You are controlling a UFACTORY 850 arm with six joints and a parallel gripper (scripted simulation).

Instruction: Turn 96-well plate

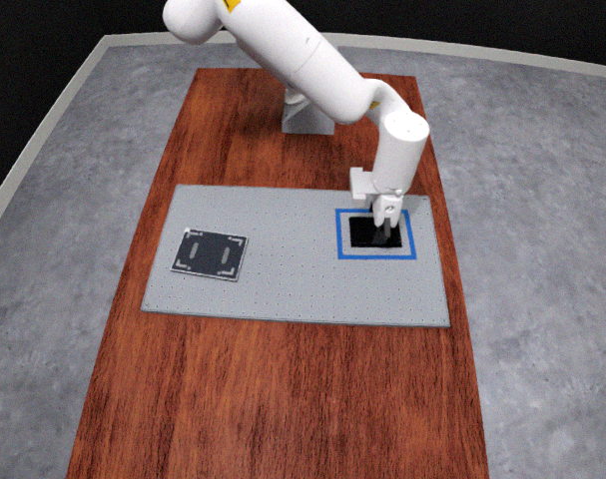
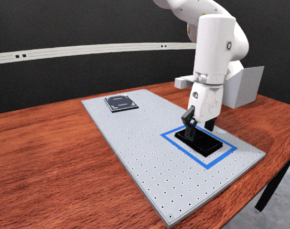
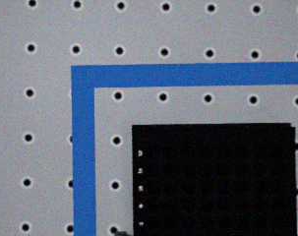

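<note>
Right now the black 96-well plate is 3 cm below my hand. Also, from my hand: dark plate nest N1: 7 cm ahead, 40 cm to the right, 3 cm below.
</note>
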